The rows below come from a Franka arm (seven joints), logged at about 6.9 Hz.
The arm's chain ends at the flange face. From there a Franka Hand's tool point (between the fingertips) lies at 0.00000 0.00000 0.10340 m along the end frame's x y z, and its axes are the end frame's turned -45 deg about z.
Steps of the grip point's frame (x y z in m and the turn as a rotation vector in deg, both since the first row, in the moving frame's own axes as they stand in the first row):
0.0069, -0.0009, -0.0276, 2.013, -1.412, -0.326
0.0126, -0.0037, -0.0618, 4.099, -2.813, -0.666
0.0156, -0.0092, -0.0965, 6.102, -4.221, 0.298
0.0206, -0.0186, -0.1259, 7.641, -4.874, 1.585
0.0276, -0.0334, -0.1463, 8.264, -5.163, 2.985
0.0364, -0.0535, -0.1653, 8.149, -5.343, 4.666
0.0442, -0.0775, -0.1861, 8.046, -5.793, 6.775
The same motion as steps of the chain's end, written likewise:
0.0086, -0.0048, -0.0275, 0.425, -2.422, -0.326
0.0151, -0.0099, -0.0614, 0.909, -4.888, -0.666
0.0177, -0.0151, -0.0956, 1.330, -7.299, 0.298
0.0173, -0.0240, -0.1246, 1.957, -8.849, 1.585
0.0128, -0.0388, -0.1448, 2.193, -9.494, 2.985
0.0049, -0.0593, -0.1638, 1.984, -9.540, 4.666
-0.0062, -0.0822, -0.1846, 1.593, -9.786, 6.775

